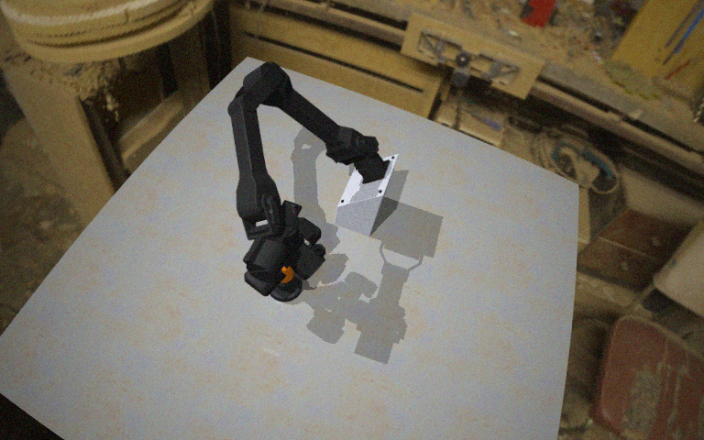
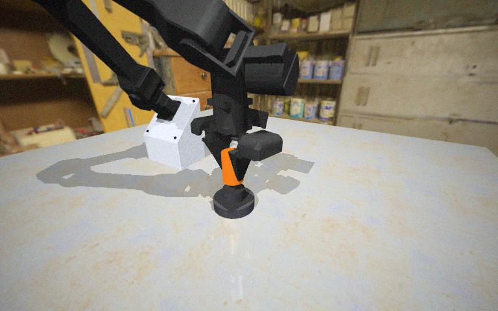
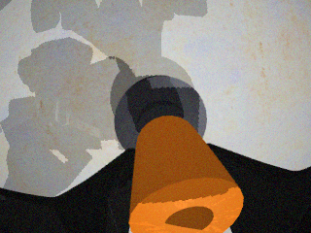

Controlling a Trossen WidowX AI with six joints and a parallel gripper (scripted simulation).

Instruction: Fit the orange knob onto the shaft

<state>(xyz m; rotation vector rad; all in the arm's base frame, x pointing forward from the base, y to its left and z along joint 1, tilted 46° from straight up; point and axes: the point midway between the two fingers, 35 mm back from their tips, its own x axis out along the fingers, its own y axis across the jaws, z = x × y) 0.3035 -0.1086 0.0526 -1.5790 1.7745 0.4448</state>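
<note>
Now: the orange knob 20 mm above my gripper tip. From my gripper tip the other things lie so: dark round pedestal: 40 mm below.
</note>
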